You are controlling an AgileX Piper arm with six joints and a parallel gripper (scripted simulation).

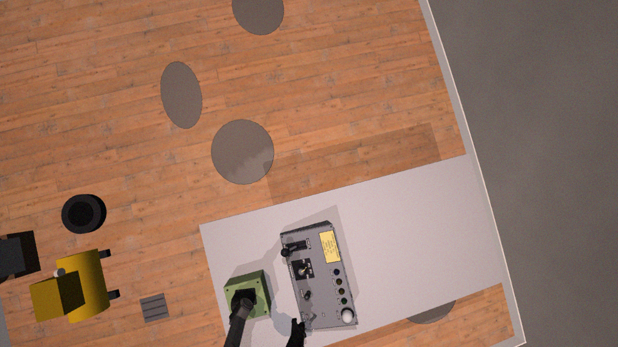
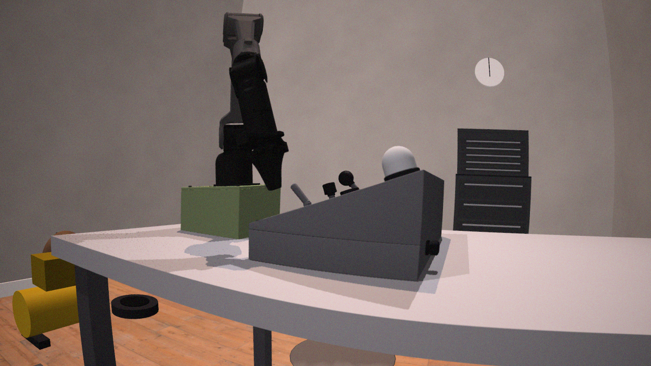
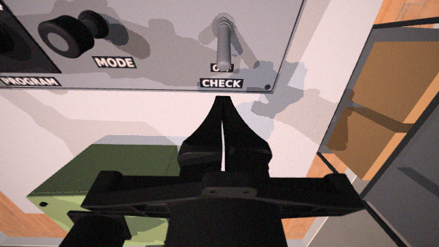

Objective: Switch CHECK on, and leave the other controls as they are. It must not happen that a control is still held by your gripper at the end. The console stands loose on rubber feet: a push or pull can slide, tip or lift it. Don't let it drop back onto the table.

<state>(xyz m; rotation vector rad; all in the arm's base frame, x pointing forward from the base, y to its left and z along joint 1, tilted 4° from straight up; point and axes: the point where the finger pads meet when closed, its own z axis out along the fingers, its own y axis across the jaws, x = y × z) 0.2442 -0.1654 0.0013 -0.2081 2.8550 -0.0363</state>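
The check toggle lies 6 cm ahead of my hand, 1 cm to the left of it and 2 cm below it. Round my hand: program dial (4 cm ahead, 25 cm to the left, 1 cm below); then grey console (6 cm ahead, 19 cm to the left, 4 cm below); then mode knob (4 cm ahead, 13 cm to the left, 1 cm below).
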